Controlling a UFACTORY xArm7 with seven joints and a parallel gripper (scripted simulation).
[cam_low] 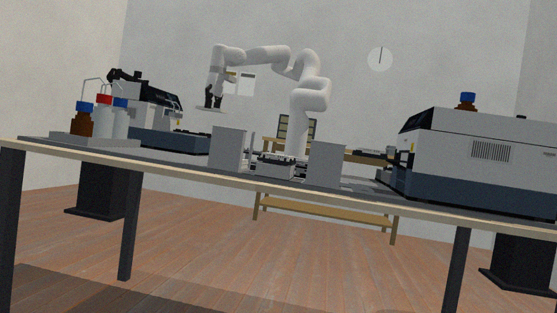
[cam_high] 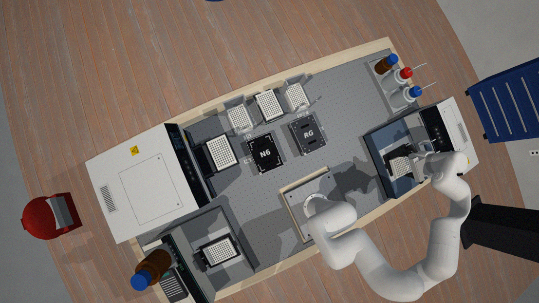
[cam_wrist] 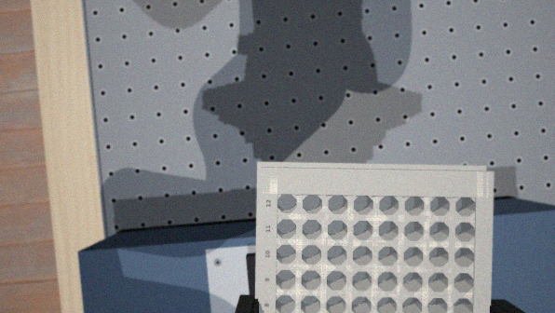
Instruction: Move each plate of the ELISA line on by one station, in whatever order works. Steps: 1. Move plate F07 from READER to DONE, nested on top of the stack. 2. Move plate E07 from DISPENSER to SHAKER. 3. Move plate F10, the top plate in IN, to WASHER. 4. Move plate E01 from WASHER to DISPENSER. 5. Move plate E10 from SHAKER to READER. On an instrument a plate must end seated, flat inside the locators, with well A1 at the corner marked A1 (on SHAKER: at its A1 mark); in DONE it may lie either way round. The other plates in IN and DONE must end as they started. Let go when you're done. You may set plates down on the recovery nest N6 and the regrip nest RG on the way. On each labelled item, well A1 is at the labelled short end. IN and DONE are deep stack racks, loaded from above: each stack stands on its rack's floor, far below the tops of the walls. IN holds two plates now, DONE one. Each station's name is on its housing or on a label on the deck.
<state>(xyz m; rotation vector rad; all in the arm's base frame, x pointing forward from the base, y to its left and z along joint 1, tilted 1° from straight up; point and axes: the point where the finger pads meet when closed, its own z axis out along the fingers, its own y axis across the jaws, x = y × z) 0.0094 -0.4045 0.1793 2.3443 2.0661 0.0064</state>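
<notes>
My gripper is now 130 mm above the washer nest and 70 mm to the left of it. Also, from my hand: washer housing 320 mm to the right, 120 mm below, 10 mm behind; blue washer base 180 mm below, 100 mm to the right; A1 mark 350 mm to the left, 230 mm ahead, 160 mm below.
</notes>
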